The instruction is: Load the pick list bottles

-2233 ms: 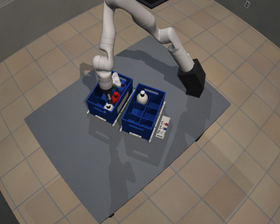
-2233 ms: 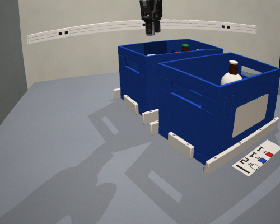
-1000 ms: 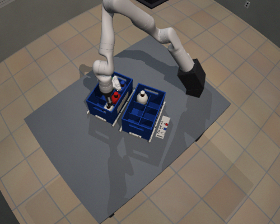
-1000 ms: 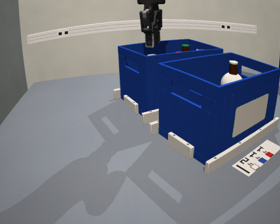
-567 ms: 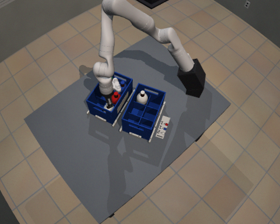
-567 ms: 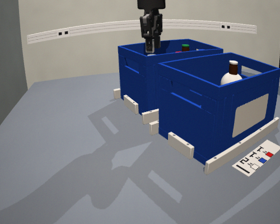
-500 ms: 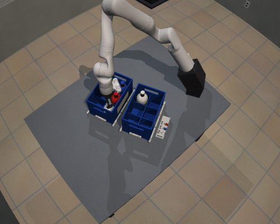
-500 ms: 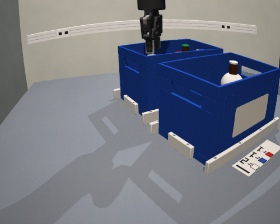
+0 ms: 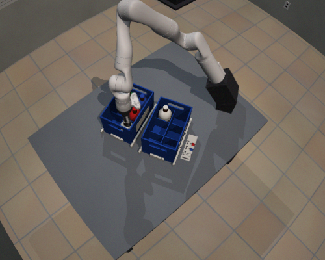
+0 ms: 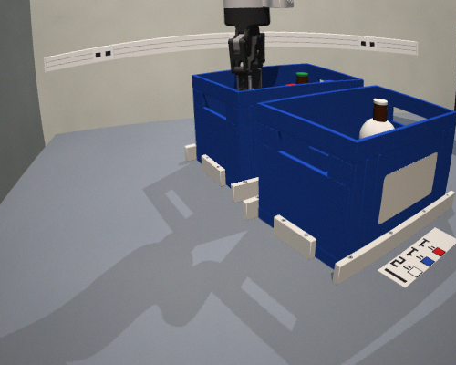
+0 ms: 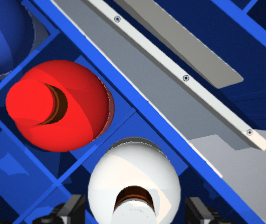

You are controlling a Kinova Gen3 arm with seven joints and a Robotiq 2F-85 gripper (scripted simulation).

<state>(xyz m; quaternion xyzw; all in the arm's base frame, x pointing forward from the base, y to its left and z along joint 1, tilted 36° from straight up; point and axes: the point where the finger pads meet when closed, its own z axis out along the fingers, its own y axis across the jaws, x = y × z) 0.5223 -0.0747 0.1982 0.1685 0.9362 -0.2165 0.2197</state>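
Right now my hand is 80 mm past the red-label bottle, 30 mm to the left of it and 80 mm above it. The rest, counted from my hand: white bottle (210 mm behind, 80 mm to the left, 80 mm below); then green-label bottle (140 mm behind, 140 mm to the right, 80 mm below); then blue-label bottle (170 mm behind, 60 mm to the right, 80 mm below).
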